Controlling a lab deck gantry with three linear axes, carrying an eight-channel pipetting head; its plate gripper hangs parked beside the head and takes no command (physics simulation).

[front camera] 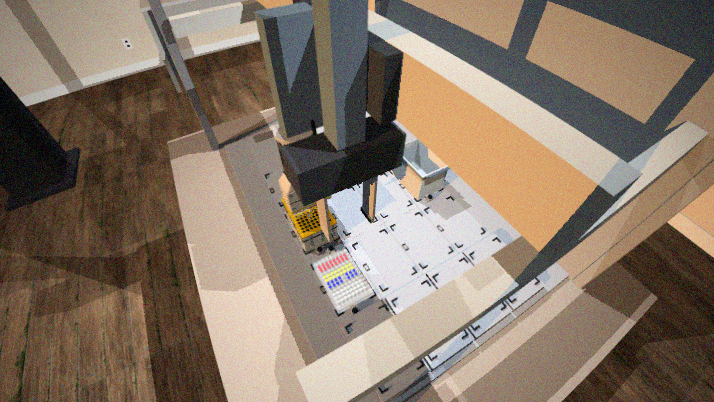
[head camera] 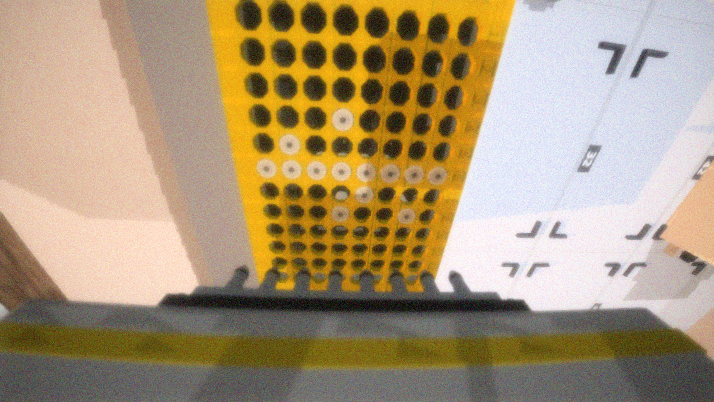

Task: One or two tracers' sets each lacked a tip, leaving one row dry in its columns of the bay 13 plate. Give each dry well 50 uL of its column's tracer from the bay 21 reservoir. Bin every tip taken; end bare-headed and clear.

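Note:
The pipetting head point(front camera: 345, 160) hangs above the yellow tip rack point(front camera: 312, 234) point(head camera: 235, 100). Its nozzles point(head camera: 336, 282) look bare in the head view, over the rack's near end. The rack holds one full row of pale tips point(head camera: 341, 171) and several single tips point(head camera: 342, 120) among dark empty holes. My plate gripper point(front camera: 349, 227) hangs beside the head, its two fingers apart and empty. The bay 13 plate point(front camera: 339, 306) shows red, yellow and blue wells; the blue columns have a gap in one row. Yellow-row details are too small to tell. I cannot make out the bay 21 reservoir.
A grey open-topped bin point(front camera: 425, 165) stands at the deck's back right. A low pale wall point(front camera: 410, 330) runs along the front edge, and an orange panel point(front camera: 480, 150) stands along the far side. A dark slanted post point(front camera: 560, 235) rises at the right.

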